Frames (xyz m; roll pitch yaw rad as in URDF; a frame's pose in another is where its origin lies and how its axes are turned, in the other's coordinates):
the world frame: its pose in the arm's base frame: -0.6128 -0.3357 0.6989 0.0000 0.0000 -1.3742
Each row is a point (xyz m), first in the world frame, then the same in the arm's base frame.
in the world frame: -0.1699 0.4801 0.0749
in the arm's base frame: -0.1751 -0.0753 0.7738
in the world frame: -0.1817 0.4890 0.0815
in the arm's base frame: -0.1687 -0.0620 0.7804
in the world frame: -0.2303 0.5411 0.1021
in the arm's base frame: -0.1271 -0.0041 0.8010
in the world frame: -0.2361 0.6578 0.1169
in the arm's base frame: -0.0138 0.0243 0.8158
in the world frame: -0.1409 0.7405 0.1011
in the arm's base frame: 0.0859 -0.0529 0.8000
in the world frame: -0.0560 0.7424 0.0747
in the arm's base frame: 0.1044 -0.1358 0.7736
